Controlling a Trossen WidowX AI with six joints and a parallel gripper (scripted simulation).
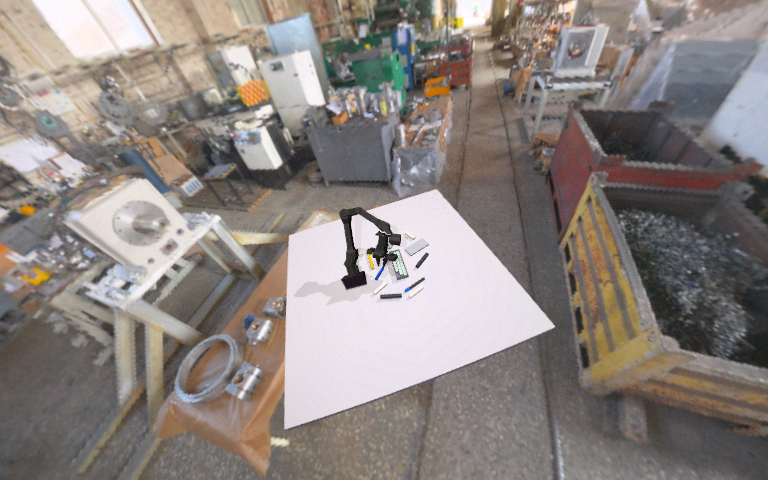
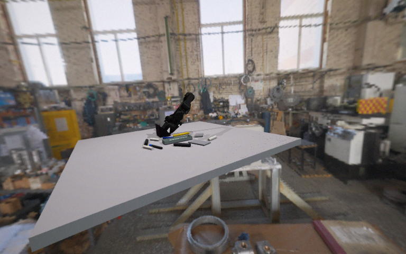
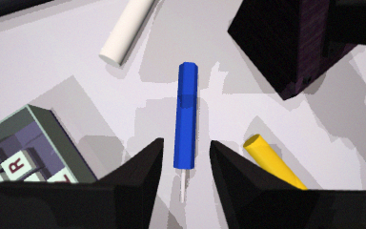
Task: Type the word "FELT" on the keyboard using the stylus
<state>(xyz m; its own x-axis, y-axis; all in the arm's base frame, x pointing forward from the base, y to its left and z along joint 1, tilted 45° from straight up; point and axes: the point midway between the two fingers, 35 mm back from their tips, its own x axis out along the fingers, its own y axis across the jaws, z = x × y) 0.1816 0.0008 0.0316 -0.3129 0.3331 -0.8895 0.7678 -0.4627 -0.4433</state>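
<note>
My gripper tip is 1 cm to the right of the blue stylus and 4 cm above it. The rest, counted from my gripper tip: stylus tip (2 cm ahead, 3 cm to the left, 4 cm below); blue-tipped black pen (14 cm ahead, 17 cm to the right, 4 cm below); yellow pencil (6 cm behind, 11 cm to the left, 4 cm below).
</note>
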